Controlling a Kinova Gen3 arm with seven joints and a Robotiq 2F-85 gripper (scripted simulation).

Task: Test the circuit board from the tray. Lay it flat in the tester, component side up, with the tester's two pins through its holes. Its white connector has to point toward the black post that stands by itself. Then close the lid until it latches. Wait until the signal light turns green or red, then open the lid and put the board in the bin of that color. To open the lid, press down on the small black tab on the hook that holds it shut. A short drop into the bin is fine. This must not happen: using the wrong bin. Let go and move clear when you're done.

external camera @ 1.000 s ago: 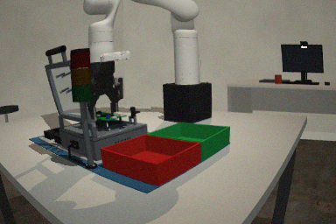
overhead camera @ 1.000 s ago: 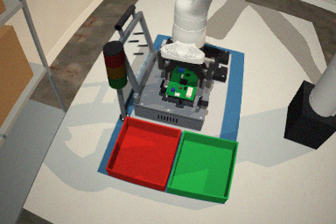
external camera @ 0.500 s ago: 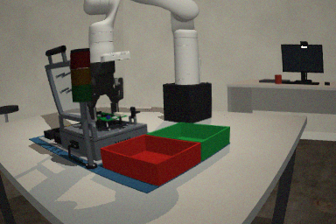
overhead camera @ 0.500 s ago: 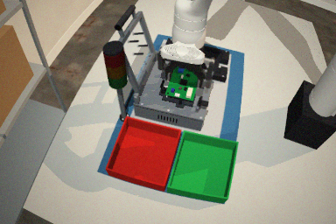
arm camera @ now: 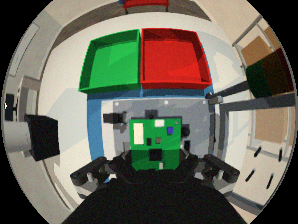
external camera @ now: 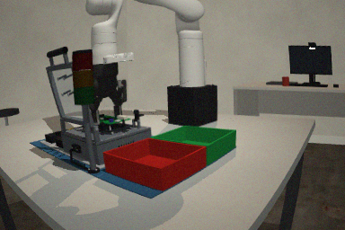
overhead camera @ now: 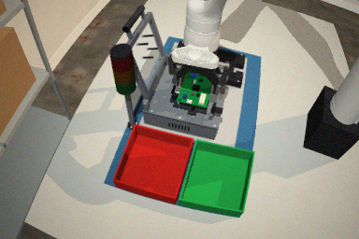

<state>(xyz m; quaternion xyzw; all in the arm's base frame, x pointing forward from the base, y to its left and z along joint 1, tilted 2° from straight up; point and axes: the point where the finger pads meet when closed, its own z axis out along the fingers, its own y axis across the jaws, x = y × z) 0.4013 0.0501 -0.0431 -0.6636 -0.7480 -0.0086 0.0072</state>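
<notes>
The green circuit board lies right at my hand. The rest, counted from my hand: tester lid: 13 cm ahead, 1 cm to the left, 10 cm above; then green bin: 12 cm behind, 19 cm to the left, 7 cm below; then red bin: 2 cm ahead, 20 cm to the left, 7 cm below.
</notes>
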